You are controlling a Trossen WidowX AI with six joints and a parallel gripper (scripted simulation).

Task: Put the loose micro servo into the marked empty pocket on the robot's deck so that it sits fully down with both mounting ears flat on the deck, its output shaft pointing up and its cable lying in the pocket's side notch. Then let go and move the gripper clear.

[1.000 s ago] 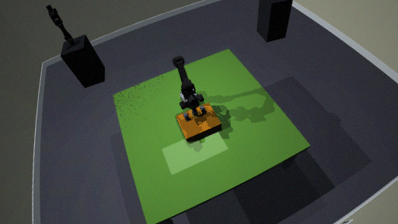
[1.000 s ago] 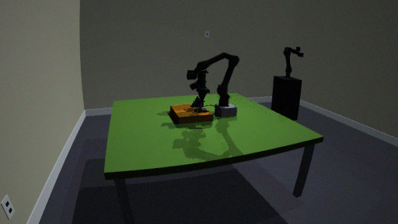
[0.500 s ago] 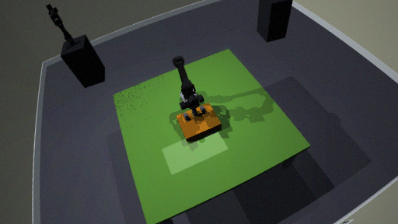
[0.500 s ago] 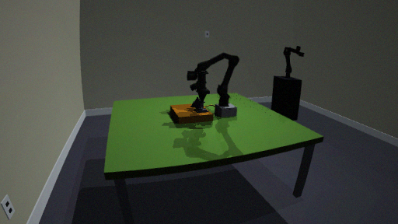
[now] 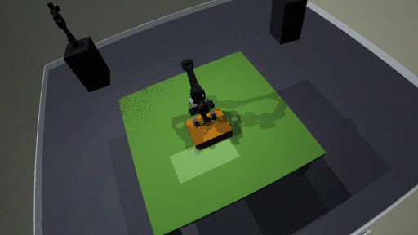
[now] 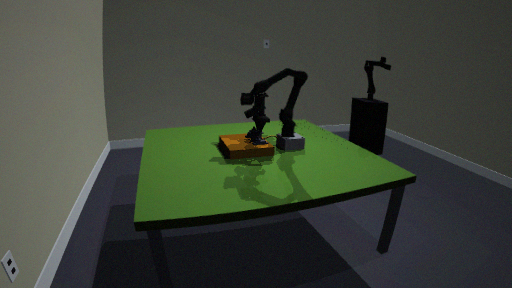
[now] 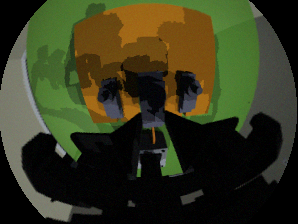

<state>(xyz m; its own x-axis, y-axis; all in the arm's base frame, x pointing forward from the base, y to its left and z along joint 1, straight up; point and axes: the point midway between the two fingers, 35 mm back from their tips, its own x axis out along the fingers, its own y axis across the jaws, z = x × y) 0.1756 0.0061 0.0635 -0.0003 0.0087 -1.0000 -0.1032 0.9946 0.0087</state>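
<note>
Right now my gripper tip is 120 mm short of the orange deck, 10 mm to the right of it and 70 mm above it.
</note>
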